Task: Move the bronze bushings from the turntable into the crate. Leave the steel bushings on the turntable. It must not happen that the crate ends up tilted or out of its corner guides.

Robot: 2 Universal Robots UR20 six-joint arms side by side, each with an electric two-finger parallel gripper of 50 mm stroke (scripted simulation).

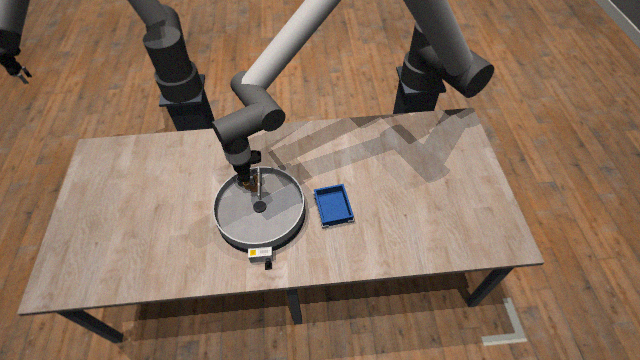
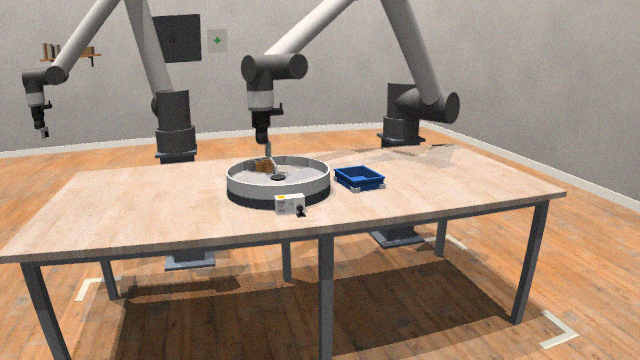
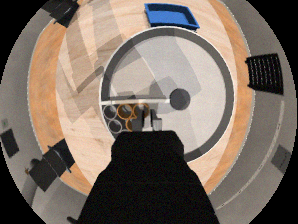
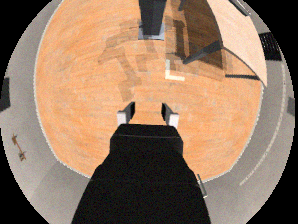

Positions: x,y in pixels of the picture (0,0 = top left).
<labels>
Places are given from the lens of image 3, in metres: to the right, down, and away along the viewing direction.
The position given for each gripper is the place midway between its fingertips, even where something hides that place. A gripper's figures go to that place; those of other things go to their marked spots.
left gripper (image 3: pixel 147 114): 0.00, 0.00, 0.17
blue crate (image 3: pixel 189 22): 0.18, -0.38, 0.19
turntable (image 3: pixel 163 66): 0.04, -0.12, 0.21
The marked spots on the blue crate and the turntable are 0.29 m apart.
</labels>
